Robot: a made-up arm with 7 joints.
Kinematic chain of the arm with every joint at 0, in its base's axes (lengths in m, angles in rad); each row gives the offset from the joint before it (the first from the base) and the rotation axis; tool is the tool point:
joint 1: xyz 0 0 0.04 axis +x
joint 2: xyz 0.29 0.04 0 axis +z
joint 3: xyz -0.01 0 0.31 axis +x
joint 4: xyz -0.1 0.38 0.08 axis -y
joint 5: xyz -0.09 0 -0.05 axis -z
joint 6: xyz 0 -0.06 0.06 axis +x
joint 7: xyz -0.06 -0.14 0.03 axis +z
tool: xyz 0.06 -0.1 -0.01
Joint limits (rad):
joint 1: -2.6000..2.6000
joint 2: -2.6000..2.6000
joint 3: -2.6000..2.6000
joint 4: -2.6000..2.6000
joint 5: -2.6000..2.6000
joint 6: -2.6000..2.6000
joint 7: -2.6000..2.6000
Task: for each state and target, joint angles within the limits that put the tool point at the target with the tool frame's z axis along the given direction. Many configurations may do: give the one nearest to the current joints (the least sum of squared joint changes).
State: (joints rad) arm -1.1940 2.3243 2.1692 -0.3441 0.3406 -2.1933 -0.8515
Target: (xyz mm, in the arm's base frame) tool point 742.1 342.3 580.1 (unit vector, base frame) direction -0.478 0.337 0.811
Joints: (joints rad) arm -0.3389 1.9208 2.0150 -0.4689 0.7219 -2.2019 -0.2996
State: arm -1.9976 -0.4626 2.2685 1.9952 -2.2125 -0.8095 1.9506
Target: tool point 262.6 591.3 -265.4 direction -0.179 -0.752 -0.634
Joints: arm -2.4831 0.2857 2.3455 2.3096 -2.3939 -1.1375 2.1006
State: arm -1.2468 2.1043 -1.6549 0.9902 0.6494 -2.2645 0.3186
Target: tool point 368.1 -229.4 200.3 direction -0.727 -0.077 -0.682
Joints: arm -1.0426 2.2258 -1.7493 0.8938 1.1436 -2.0840 0.1133
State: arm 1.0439 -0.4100 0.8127 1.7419 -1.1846 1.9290 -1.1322
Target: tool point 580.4 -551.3 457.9 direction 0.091 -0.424 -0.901
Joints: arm 1.3798 -0.4619 0.7040 2.2791 -0.4281 2.6000 -0.7217
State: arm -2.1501 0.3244 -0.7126 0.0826 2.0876 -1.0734 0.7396
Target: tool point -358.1 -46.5 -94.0 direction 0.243 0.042 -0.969
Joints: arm -2.4833 0.9721 -0.9152 -0.1366 2.3959 -0.8630 -0.1059
